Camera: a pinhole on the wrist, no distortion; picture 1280 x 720 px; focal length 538.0 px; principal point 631.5 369.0 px. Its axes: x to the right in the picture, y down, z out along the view. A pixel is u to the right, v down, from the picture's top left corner.
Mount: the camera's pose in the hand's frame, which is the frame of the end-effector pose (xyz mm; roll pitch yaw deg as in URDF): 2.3 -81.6 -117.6 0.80 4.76 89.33
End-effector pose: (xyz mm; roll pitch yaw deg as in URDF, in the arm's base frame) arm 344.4 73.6 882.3 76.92 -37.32 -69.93
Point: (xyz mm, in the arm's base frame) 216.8 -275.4 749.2
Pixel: 101.9 85.1
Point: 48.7 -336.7 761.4
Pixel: 254.2 190.0
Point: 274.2 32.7 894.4
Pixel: 760.6 334.5
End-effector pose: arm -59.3 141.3 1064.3 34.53 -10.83 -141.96
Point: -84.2 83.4 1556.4
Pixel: 976.4 232.0
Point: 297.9 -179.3 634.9
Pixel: behind the camera
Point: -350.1 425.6 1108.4
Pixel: 234.4 282.9
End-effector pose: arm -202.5 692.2 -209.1 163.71 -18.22 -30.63
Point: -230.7 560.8 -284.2
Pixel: 977.8 349.2
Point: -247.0 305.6 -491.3
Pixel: 915.5 321.3
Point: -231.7 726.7 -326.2
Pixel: 687.3 582.5
